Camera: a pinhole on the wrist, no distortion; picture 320 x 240 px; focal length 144.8 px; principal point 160.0 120.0 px. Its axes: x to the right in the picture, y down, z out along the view. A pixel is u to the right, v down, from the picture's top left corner.
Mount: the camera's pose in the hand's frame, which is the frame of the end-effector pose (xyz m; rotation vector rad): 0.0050 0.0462 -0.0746 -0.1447 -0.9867 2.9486
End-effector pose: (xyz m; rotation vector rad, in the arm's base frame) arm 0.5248 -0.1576 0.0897 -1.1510 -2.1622 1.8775
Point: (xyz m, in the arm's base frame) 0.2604 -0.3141 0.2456
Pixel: 134.0 144.2
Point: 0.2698 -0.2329 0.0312
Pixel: 60.9 82.1
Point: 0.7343 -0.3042 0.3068
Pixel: outside the picture
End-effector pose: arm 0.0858 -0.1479 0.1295 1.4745 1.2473 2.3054
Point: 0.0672 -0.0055 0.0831
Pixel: 114.5 163.2
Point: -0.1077 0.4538 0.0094
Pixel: 55.1 211.3
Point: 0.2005 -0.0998 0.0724
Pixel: 202.3 88.1
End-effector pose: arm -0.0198 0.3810 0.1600 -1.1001 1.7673 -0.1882
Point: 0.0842 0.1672 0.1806
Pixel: 45.9 232.0
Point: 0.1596 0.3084 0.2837
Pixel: 171.8 189.8
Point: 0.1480 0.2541 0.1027
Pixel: 80.7 137.8
